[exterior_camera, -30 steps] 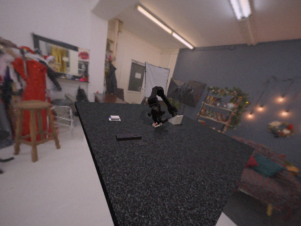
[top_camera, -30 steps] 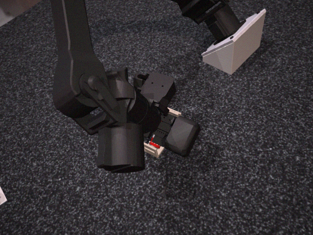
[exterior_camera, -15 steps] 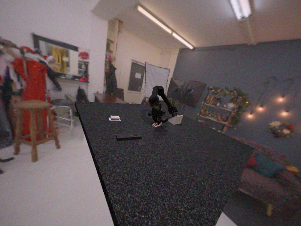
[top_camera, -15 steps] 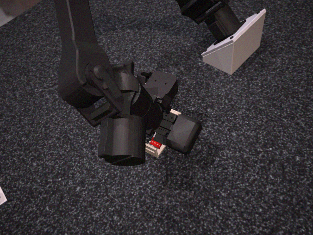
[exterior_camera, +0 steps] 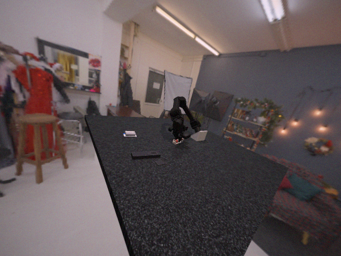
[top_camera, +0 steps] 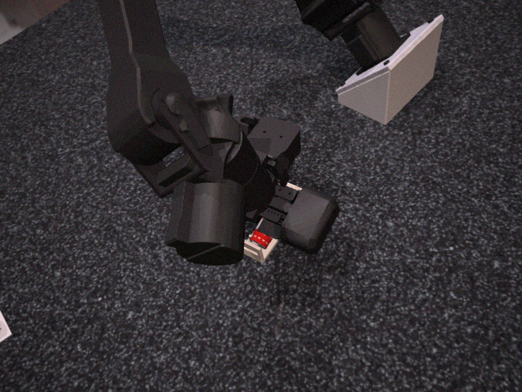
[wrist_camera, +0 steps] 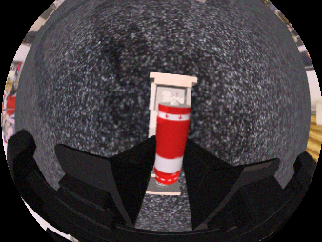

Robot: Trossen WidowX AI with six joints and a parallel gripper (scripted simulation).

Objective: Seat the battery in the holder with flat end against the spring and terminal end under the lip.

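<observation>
Now: gripper tip 1 cm below the battery. Also, from my gripper tip: flat black box (35 cm ahead, 6 cm to the left); then dark tile (31 cm ahead, 15 cm to the left, 1 cm below); then white object (30 cm ahead, 23 cm to the right).
</observation>
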